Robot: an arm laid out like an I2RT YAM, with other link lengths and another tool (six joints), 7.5 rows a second.
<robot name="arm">
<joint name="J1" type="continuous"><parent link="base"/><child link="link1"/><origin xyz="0 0 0.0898"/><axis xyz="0 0 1"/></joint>
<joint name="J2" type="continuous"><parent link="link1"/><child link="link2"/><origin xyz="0.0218 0.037 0.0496" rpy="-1.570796 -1.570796 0"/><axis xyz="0 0 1"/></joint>
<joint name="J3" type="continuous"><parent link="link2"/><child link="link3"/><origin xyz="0 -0.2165 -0.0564" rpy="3.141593 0 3.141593"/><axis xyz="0 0 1"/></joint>
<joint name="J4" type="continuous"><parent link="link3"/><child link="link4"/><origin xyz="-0.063 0.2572 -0.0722" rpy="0 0 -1.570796"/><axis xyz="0 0 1"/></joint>
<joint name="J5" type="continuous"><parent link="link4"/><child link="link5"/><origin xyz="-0.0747 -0.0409 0.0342" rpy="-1.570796 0 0"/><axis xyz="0 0 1"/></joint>
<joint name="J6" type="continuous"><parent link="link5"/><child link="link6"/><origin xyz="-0.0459 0 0.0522" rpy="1.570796 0 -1.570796"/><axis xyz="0 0 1"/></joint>
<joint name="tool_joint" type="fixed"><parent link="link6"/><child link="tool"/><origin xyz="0.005 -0.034 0.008" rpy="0 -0.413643 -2.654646"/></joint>
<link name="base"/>
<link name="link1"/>
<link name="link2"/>
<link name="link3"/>
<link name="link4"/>
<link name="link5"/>
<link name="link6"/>
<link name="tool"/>
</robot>
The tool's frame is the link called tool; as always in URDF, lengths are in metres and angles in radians. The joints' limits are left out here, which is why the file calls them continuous.
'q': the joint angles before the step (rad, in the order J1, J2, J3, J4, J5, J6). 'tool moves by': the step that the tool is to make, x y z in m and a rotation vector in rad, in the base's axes. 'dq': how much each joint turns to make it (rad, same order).
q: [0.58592 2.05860 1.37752 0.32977 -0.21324 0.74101]
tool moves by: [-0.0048 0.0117 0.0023 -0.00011 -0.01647 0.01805]
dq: [0.02611 0.00915 0.01516 0.00625 0.01076 -0.00623]
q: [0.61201 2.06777 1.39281 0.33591 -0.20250 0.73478]
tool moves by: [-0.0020 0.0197 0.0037 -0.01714 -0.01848 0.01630]
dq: [0.03670 0.03846 0.06745 -0.02734 0.02746 -0.01687]
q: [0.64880 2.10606 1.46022 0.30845 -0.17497 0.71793]
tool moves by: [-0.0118 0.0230 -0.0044 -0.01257 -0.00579 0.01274]
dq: [0.05506 0.03395 0.03245 -0.00163 0.04438 0.00142]
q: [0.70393 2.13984 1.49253 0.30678 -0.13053 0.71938]
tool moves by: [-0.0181 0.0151 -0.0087 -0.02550 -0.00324 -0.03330]
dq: [0.05654 0.00923 -0.01674 0.01223 0.09166 0.01075]
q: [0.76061 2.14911 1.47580 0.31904 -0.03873 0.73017]
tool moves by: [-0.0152 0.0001 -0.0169 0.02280 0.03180 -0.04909]
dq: [0.03077 -0.00455 -0.07053 0.05977 0.06134 0.06404]
